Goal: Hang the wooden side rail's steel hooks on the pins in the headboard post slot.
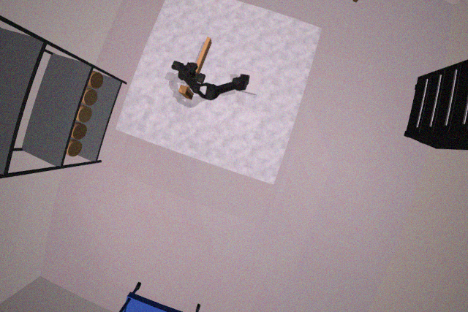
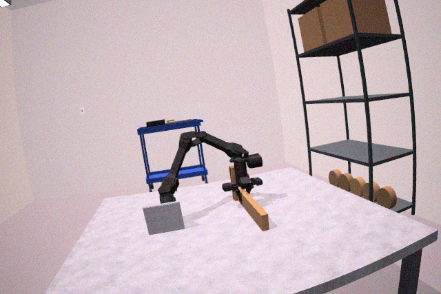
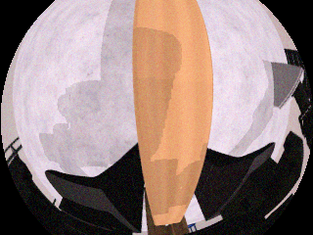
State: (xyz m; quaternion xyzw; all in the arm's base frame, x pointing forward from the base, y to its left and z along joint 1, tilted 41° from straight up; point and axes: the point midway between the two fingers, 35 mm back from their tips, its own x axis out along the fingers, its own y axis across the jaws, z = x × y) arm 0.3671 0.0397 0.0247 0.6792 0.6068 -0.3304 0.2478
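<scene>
The headboard post is 12 cm to the left of my gripper tip, 6 cm above it and 2 cm ahead of it.
</scene>
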